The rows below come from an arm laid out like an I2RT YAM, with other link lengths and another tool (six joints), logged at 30 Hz.
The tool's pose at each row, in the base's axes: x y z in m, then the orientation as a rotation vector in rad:
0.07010, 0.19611, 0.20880, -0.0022, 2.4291, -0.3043
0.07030, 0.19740, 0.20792, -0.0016, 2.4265, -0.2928
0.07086, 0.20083, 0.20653, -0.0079, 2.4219, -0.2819
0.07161, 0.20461, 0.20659, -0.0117, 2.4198, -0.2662
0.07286, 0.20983, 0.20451, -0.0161, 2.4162, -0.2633
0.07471, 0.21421, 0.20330, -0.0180, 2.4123, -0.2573
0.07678, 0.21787, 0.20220, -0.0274, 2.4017, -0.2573
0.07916, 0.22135, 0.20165, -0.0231, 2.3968, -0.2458
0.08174, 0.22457, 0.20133, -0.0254, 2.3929, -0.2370
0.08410, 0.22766, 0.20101, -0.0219, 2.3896, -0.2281
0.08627, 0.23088, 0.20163, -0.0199, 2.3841, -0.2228
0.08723, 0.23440, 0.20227, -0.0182, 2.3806, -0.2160
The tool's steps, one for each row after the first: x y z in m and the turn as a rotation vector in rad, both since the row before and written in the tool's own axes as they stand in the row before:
0.00030, 0.00146, 0.00050, -0.0079, -0.0036, 0.0038
0.00019, 0.00368, 0.00067, -0.0091, -0.0060, -0.0011
-0.00091, 0.00373, -0.00032, -0.0121, -0.0037, 0.0018
-0.00002, 0.00559, 0.00136, -0.0030, -0.0041, -0.0021
-0.00098, 0.00463, 0.00128, -0.0045, -0.0045, 0.0006
-0.00115, 0.00391, 0.00150, -0.0017, -0.0112, -0.0060
-0.00173, 0.00364, 0.00136, -0.0067, -0.0055, 0.0067
-0.00198, 0.00335, 0.00140, -0.0067, -0.0047, 0.0011
-0.00180, 0.00321, 0.00131, -0.0052, -0.0037, 0.0053
-0.00227, 0.00317, 0.00050, -0.0028, -0.0057, 0.0033
-0.00141, 0.00341, -0.00035, -0.0042, -0.0039, 0.0034

